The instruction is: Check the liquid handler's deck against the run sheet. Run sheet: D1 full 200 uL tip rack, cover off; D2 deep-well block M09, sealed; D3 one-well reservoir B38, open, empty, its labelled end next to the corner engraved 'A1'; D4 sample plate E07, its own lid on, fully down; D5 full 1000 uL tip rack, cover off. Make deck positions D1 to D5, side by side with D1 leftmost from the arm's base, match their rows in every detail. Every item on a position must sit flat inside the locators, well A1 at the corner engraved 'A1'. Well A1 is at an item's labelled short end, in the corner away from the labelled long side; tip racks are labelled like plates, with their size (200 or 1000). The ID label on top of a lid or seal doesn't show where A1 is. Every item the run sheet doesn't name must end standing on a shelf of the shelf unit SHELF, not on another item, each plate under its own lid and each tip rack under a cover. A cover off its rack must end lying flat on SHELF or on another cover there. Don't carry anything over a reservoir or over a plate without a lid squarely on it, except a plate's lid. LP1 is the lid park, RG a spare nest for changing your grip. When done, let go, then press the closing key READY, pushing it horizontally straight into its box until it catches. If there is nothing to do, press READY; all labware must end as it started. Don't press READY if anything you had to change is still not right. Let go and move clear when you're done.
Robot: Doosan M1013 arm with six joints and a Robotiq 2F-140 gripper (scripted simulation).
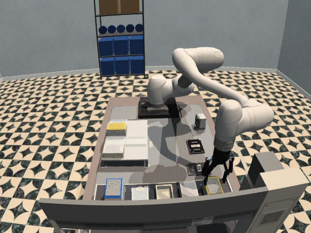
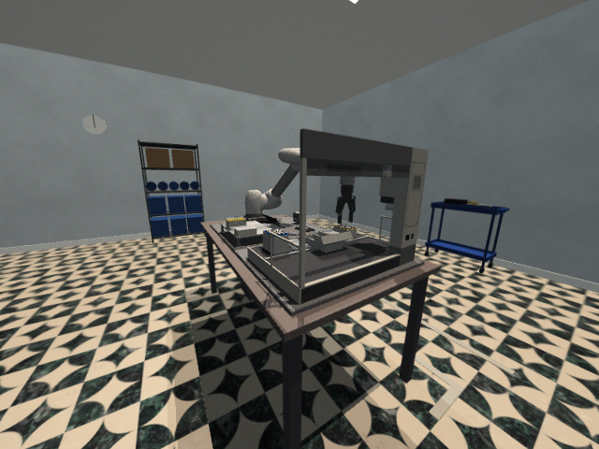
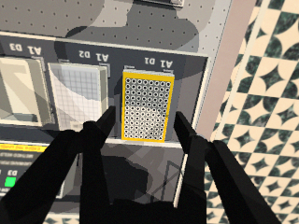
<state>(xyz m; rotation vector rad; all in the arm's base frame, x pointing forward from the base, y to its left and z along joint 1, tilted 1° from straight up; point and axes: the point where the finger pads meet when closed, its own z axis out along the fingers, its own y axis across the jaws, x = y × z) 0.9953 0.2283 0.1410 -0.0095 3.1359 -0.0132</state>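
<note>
Now: the yellow-framed tip rack 7 cm below my hand, 1 cm to the left of it and 1 cm ahead of it. Round my hand: dark nest marked RG (24 cm behind, 16 cm below, 1 cm to the right); white sealed block (12 cm to the right, 9 cm below); cream reservoir (25 cm to the right, 10 cm below).
</note>
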